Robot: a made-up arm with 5 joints.
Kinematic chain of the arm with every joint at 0, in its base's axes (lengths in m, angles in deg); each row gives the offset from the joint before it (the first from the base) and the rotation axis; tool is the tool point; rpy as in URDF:
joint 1: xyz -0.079 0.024 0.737 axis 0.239 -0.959 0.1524
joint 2: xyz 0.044 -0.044 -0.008 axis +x
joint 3: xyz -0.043 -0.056 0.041 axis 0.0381 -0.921 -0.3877
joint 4: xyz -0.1 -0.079 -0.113 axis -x
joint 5: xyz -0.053 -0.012 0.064 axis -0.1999 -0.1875 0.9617
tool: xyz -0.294 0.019 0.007 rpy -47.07 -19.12 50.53
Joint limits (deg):
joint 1: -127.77..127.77
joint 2: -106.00..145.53
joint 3: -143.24..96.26
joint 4: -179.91..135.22
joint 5: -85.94..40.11
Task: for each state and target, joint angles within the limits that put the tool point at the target. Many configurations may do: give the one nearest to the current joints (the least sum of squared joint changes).
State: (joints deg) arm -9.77 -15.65 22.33 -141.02 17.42
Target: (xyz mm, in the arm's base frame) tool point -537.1 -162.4 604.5
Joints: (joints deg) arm -6.13 9.20 3.60 -141.15 0.43
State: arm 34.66 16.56 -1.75 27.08 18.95
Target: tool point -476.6 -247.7 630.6
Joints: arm 18.58 7.35 -4.62 42.30 25.75
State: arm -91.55 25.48 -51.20 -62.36 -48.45
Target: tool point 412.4 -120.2 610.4
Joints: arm -126.16 -23.69 -72.92 -71.09 -14.24
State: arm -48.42 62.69 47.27 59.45 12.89
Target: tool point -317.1 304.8 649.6
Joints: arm -38.41 50.36 54.77 71.16 -1.87
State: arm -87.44 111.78 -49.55 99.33 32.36
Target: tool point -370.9 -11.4 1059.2
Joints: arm -76.09 131.96 -17.99 107.66 40.11
